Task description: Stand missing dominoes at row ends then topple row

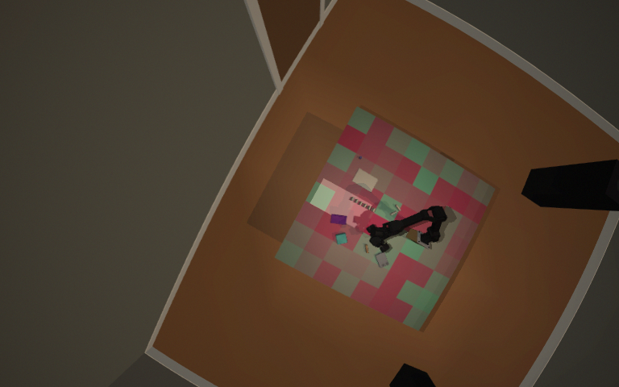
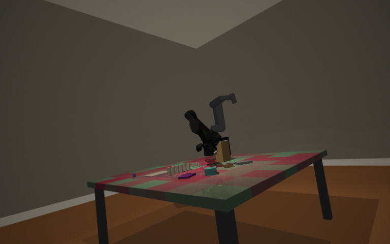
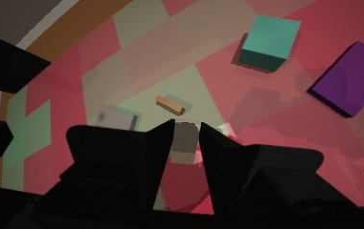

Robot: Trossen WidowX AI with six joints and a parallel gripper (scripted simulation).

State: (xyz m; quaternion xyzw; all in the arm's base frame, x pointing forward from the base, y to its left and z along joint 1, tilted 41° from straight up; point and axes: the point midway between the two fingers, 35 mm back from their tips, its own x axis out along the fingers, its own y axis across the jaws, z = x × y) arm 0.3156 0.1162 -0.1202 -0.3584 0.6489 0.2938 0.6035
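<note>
My gripper tip is now 30 mm past the brown block, 70 mm to the right of it and 90 mm above it. Round my gripper tip: grey slab 180 mm behind, 90 mm to the left, 100 mm below; teal block 170 mm ahead, 90 mm to the left, 90 mm below; beige card 220 mm ahead, 370 mm to the right, 100 mm below.
</note>
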